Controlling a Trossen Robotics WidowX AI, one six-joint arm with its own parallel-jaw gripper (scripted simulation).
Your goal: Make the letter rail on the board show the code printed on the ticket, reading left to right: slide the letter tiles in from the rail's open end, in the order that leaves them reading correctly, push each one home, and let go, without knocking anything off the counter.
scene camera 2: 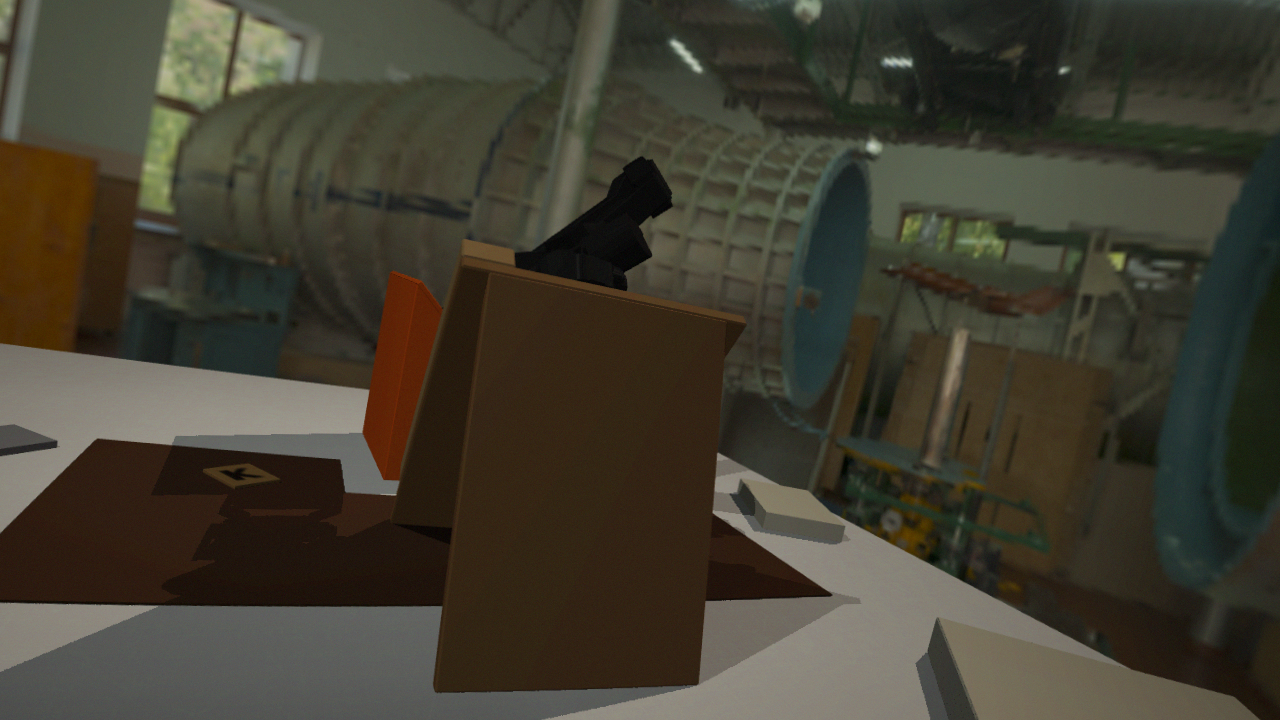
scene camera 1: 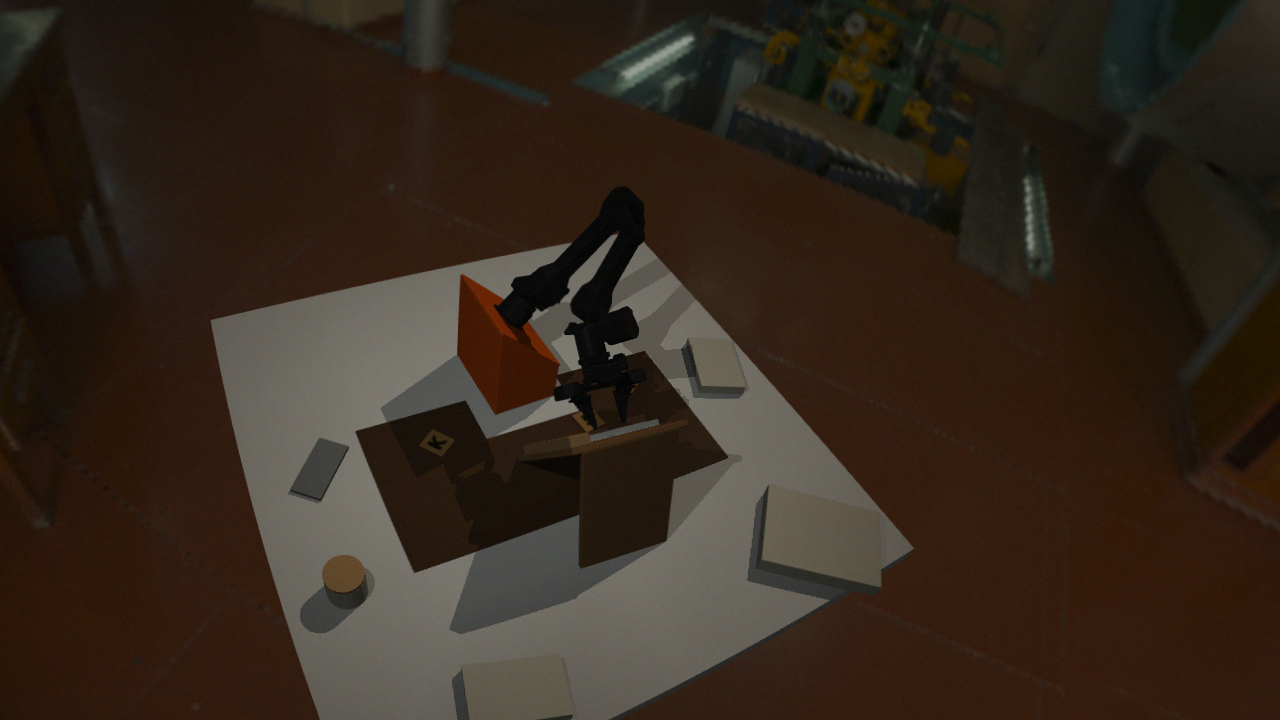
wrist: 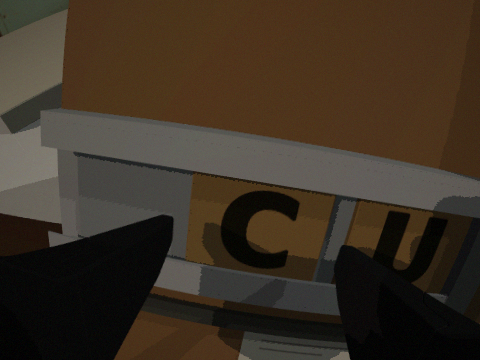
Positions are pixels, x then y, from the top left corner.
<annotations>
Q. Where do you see a brown board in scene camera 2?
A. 567,432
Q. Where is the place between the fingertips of my gripper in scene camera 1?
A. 610,426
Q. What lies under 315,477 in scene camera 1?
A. A grey slab.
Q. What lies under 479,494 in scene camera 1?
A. A dark brown mat.
</annotations>
